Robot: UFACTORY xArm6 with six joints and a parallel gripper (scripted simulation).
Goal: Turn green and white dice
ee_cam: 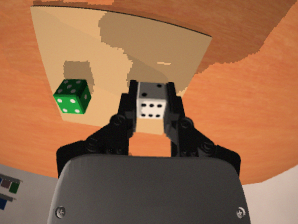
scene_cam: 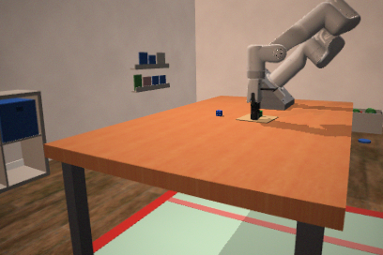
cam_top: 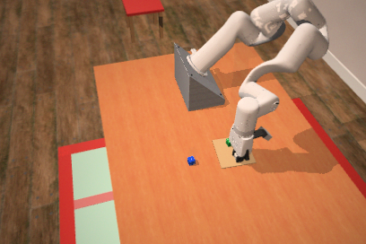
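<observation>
My hand is 10 mm above the white die. From my hand the other things lie so: tan mat: 40 mm behind, 20 mm below; green die: 70 mm behind, 10 mm to the left, 10 mm below; blue die: 180 mm to the right, 60 mm behind, 10 mm below.
</observation>
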